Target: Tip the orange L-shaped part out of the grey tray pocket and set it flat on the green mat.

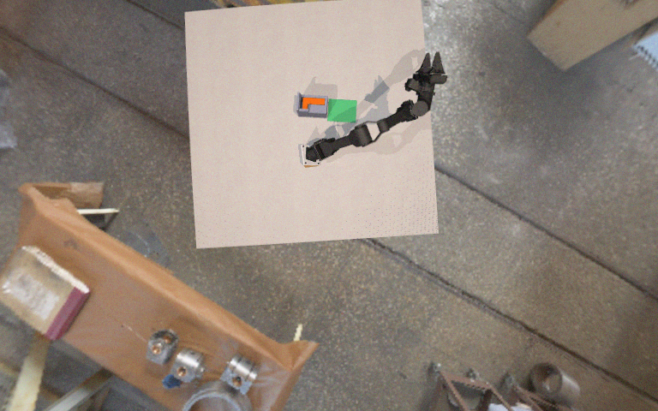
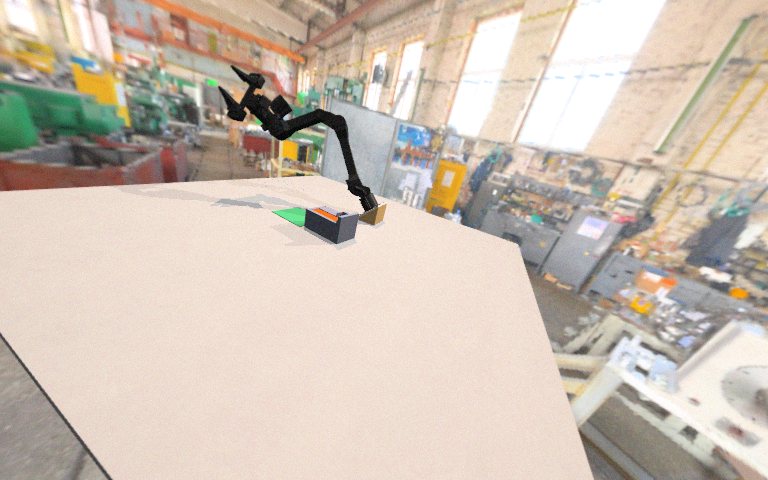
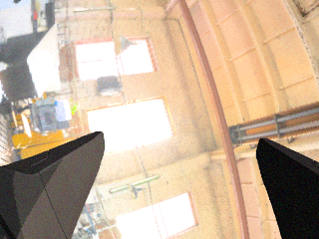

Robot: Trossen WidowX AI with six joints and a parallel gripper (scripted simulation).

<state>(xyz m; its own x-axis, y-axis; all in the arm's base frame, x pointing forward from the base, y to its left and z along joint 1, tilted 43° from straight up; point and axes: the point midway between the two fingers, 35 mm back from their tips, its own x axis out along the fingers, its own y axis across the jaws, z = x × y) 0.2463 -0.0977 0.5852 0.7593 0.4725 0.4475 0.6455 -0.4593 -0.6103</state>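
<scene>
The orange L-shaped part lies 7 cm behind my gripper tip, 48 cm to the left of it and 34 cm below it. Round my gripper tip: green mat (8 cm behind, 31 cm to the left, 41 cm below).
</scene>
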